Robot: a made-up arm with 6 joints. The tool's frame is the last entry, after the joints. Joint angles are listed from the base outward. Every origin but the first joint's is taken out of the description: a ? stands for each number. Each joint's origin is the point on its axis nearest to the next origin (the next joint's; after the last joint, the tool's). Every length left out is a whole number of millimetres.
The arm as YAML. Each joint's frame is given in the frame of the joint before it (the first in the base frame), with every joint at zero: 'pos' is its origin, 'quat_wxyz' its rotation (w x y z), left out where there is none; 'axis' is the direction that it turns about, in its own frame. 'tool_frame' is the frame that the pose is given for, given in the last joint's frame.
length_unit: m
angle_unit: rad
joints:
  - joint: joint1
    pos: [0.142, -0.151, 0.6]
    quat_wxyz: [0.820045, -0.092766, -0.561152, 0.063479]
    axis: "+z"
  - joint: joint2
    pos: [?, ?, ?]
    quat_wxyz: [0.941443, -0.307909, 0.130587, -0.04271]
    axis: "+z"
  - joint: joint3
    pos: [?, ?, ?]
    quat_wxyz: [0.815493, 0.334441, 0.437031, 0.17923]
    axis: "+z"
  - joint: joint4
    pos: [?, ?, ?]
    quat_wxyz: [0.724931, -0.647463, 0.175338, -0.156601]
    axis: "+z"
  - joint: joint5
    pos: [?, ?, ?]
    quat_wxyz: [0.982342, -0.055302, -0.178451, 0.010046]
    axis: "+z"
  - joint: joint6
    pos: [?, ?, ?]
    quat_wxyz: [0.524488, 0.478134, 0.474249, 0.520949]
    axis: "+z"
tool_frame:
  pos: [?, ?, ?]
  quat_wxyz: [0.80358, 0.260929, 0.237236, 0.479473]
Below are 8 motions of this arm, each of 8 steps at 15 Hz.
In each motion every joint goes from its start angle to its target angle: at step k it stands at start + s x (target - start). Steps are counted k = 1, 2, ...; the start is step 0. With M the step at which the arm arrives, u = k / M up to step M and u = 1 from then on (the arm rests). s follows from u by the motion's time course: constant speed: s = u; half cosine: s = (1 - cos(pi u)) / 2; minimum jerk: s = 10 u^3 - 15 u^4 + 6 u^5.
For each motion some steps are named. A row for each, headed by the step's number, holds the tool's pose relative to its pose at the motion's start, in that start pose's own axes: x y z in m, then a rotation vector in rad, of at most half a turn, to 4 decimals.
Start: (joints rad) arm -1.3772 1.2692 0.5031 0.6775 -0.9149 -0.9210
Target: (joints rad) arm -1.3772 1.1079 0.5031 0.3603 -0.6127 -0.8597
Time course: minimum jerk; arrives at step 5
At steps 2, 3, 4, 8:
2: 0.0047 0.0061 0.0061 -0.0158 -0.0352 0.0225
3: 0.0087 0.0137 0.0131 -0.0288 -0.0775 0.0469
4: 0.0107 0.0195 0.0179 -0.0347 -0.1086 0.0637
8: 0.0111 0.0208 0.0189 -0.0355 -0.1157 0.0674

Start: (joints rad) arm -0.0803 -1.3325 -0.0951 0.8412 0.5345 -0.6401
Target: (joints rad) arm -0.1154 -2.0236 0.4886 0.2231 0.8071 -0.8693
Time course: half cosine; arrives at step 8
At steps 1, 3, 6, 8:
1: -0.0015 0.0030 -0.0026 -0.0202 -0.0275 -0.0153
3: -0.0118 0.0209 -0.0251 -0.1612 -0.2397 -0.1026
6: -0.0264 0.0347 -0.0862 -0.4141 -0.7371 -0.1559
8: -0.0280 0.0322 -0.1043 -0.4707 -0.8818 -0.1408

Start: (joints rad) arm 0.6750 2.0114 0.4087 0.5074 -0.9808 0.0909
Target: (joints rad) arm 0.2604 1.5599 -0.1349 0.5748 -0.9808 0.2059
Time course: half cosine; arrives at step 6
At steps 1, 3, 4, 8:
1: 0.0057 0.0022 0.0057 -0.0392 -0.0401 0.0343
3: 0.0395 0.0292 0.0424 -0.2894 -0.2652 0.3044
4: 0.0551 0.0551 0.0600 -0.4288 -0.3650 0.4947
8: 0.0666 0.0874 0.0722 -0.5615 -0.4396 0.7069

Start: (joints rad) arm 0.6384 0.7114 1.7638 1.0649 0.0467 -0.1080
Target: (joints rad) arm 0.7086 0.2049 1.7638 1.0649 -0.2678 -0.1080
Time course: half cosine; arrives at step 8
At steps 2, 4, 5, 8:
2: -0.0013 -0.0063 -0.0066 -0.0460 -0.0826 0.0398
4: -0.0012 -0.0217 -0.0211 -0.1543 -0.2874 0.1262
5: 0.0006 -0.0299 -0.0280 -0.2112 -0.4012 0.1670
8: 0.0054 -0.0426 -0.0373 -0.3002 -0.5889 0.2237

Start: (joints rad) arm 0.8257 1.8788 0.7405 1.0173 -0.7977 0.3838
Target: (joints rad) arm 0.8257 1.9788 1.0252 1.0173 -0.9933 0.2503
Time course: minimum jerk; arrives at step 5
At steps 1, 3, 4, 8:
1: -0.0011 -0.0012 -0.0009 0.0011 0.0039 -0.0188
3: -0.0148 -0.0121 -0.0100 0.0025 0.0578 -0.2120
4: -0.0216 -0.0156 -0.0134 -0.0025 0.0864 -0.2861
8: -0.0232 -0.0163 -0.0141 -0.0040 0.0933 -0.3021

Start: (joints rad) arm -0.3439 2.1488 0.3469 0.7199 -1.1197 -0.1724
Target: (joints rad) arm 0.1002 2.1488 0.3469 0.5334 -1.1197 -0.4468
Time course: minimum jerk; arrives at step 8
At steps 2, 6, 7, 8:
2: -0.0014 -0.0029 -0.0036 0.0316 -0.0234 -0.0361
6: -0.0153 -0.0171 -0.0372 0.2620 -0.1733 -0.3389
7: -0.0171 -0.0177 -0.0414 0.2858 -0.1865 -0.3750
8: -0.0175 -0.0178 -0.0422 0.2901 -0.1888 -0.3816

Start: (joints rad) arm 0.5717 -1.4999 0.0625 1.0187 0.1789 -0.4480
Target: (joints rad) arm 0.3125 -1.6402 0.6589 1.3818 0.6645 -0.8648
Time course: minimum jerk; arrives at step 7
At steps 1, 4, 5, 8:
1: -0.0014 0.0016 0.0007 0.0063 0.0078 -0.0208
4: -0.0276 0.0504 0.0209 0.1566 0.1570 -0.5942
5: -0.0316 0.0696 0.0289 0.2113 0.1924 -0.8095
8: -0.0327 0.0815 0.0342 0.2488 0.2127 -0.9479

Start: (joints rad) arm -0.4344 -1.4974 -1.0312 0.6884 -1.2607 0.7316
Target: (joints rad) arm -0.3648 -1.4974 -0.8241 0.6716 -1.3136 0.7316
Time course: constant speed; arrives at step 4
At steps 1, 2, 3, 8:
1: -0.0073 0.0004 -0.0044 0.0086 0.0642 -0.0164
2: -0.0148 0.0011 -0.0084 0.0172 0.1285 -0.0317
3: -0.0226 0.0019 -0.0119 0.0259 0.1931 -0.0459
8: -0.0307 0.0030 -0.0150 0.0345 0.2577 -0.0590

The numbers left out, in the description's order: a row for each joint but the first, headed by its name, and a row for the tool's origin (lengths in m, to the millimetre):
joint2: -0.054 -0.011 0.0
joint3: -0.084 0.086 0.0
joint4: -0.002 -0.011 0.0
joint5: 0.015 0.049 0.0
joint6: -0.048 -0.129 0.0
tool: 0.049 0.002 0.0

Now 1 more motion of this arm.
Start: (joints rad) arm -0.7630 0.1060 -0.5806 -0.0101 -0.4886 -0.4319
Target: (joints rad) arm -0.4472 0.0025 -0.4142 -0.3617 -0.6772 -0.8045
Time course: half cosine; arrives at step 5
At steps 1, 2, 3, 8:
1: -0.0003 -0.0058 0.0040 -0.0538 -0.0674 -0.0288
2: -0.0018 -0.0205 0.0158 -0.1923 -0.2467 -0.0929
3: -0.0049 -0.0375 0.0329 -0.3587 -0.4731 -0.1474
8: -0.0101 -0.0544 0.0553 -0.5371 -0.7291 -0.1720

